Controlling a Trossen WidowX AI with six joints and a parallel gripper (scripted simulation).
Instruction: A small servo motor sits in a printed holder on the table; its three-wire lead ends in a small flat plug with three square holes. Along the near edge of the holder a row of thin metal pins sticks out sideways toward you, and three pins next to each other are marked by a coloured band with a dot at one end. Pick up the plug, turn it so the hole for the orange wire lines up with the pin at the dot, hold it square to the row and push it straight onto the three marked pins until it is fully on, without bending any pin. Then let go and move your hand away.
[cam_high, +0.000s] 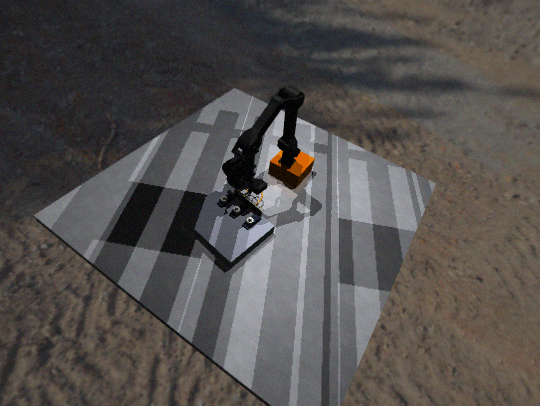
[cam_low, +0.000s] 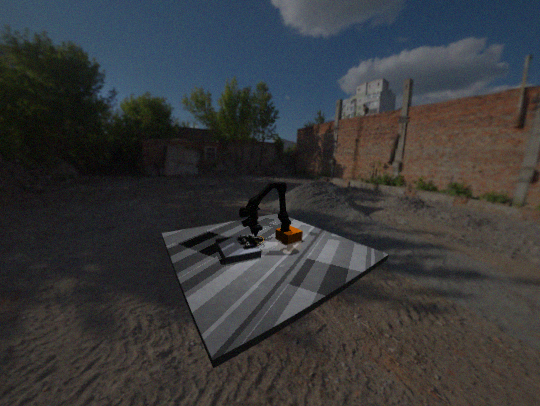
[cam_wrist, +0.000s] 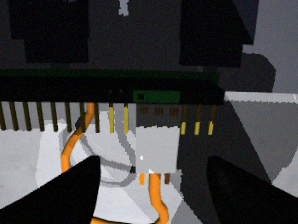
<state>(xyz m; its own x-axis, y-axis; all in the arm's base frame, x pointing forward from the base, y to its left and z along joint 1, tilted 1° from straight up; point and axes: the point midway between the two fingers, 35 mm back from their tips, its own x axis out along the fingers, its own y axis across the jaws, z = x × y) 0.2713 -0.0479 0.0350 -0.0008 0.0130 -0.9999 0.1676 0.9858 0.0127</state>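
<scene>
The green band lies 30 mm ahead of my gripper tip and 10 mm to the right of it. The rest, counted from my gripper tip: light grey holder plate: 200 mm ahead, 10 mm to the left, 50 mm below.
</scene>
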